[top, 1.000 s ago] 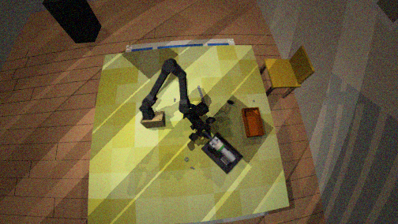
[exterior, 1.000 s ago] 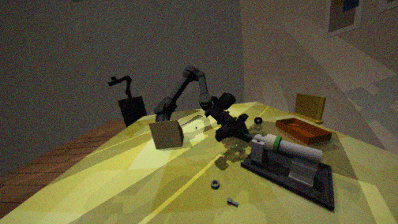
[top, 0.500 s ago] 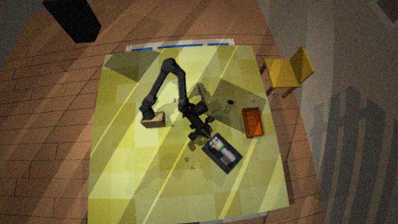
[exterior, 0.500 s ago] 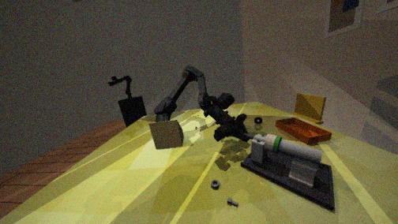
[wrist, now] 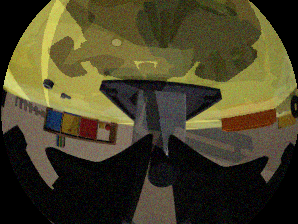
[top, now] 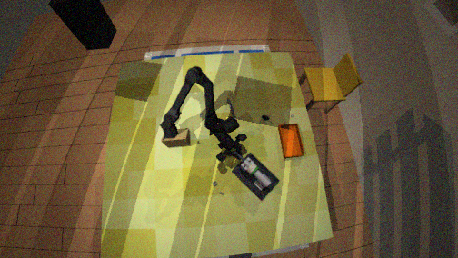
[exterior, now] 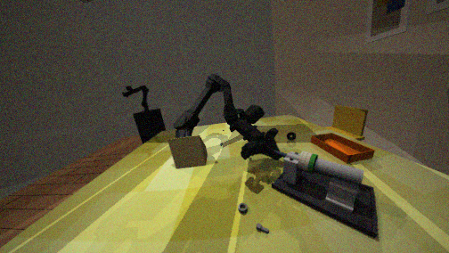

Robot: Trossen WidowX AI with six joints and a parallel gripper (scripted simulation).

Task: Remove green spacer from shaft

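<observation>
The green spacer lies 7 cm to the right of my gripper tip, 7 cm ahead of it and 2 cm above it. Round my gripper tip: orange tray: 31 cm ahead, 12 cm to the left, 5 cm below; then black ring: 26 cm to the left, 16 cm ahead, 4 cm below.
</observation>
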